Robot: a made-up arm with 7 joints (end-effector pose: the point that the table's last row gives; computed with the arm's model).
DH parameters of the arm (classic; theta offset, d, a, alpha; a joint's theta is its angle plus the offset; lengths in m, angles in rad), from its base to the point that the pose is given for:
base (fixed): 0 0 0 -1.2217
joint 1: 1.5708 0 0 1.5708
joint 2: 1.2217 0 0 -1.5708
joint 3: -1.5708 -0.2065 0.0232 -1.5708
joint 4: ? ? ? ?
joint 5: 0 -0.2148 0 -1.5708
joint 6: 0 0 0 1.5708
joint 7: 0 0 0 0
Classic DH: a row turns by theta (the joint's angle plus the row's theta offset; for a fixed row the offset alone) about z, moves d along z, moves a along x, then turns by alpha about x.
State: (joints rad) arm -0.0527 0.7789 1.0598 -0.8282 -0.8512 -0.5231 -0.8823
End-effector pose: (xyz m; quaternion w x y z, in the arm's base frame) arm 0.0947 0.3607 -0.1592 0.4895 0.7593 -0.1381 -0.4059
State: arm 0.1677 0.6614 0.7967 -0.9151 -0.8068 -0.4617 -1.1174
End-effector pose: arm 0.0721 0.3258 -0.2201 0.4552 0.6645 -0.0359 -0.5916
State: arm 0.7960 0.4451 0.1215 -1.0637 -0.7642 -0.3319 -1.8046
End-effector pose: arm -0.0979 0.1795 -0.3298 0.2035 0.2704 0.0574 -0.9393
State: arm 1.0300 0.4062 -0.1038 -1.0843 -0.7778 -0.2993 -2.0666
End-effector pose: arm -0.1805 0.1150 -0.3216 0.0771 0.1191 0.0144 -0.9898
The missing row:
joint 4: 0 0 -0.026 1.5708
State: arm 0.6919 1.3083 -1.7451 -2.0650 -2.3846 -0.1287 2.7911
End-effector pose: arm -0.1923 0.0372 -0.1684 0.8148 -0.4795 0.1406 -0.2940
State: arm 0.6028 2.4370 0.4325 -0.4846 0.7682 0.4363 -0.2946
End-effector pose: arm 0.2102 0.2647 0.2506 0.5352 0.8176 -0.1776 -0.1166
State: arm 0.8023 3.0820 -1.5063 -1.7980 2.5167 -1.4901 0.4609
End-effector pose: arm 0.0638 0.2598 0.1374 0.6282 0.5066 -0.5745 -0.1365
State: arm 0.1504 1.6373 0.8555 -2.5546 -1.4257 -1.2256 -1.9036
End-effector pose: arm 0.1223 0.0397 0.1099 0.9134 -0.1823 -0.3572 0.0705
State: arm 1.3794 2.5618 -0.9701 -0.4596 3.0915 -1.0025 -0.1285
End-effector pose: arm 0.1898 0.3593 0.1116 0.4005 0.6802 -0.5522 -0.2684
